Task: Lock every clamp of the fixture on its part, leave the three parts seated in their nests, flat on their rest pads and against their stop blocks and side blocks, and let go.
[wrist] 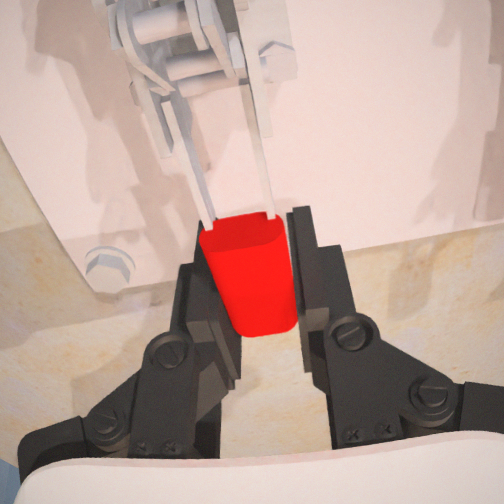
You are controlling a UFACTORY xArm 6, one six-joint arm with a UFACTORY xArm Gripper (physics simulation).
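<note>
My gripper [250, 260] has its two black fingers closed against both sides of the red handle grip [251, 274] of a toggle clamp. The clamp's two pale metal handle bars [235, 165] run up from the red grip to its linkage and pivot pins [195, 55] at the top of the wrist view. The clamp stands on the pale fixture base plate [350, 125]. No part, nest, rest pad or stop block shows in this view.
A hex bolt head [109, 265] sits in the base plate's rounded corner at lower left. The plate's edge runs across the view; beyond it lies the mottled beige table top [425, 300]. Shadows of clamp hardware fall on the plate.
</note>
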